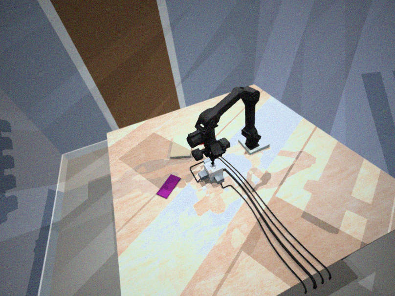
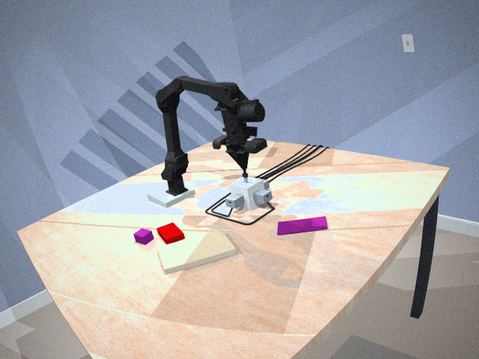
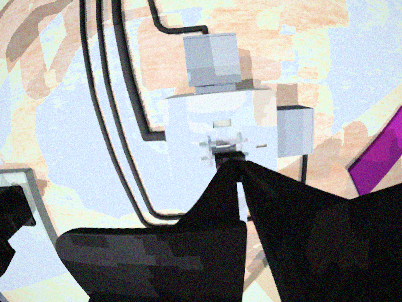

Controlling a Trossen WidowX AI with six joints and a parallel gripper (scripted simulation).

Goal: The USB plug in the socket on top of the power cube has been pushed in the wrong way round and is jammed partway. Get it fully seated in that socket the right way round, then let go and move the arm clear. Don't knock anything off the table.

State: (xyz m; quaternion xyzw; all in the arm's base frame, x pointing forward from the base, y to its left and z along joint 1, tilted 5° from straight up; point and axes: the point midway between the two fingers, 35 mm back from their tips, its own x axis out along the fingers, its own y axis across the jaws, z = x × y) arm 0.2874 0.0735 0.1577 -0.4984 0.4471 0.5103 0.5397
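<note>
Right now the USB plug is 20 mm below my gripper tip. The rest, counted from my gripper tip: pale flat board (310 mm to the right, 110 mm below, 80 mm ahead); red block (280 mm to the right, 110 mm below, 70 mm behind); purple flat slab (250 mm ahead, 120 mm below, 50 mm to the right).
</note>
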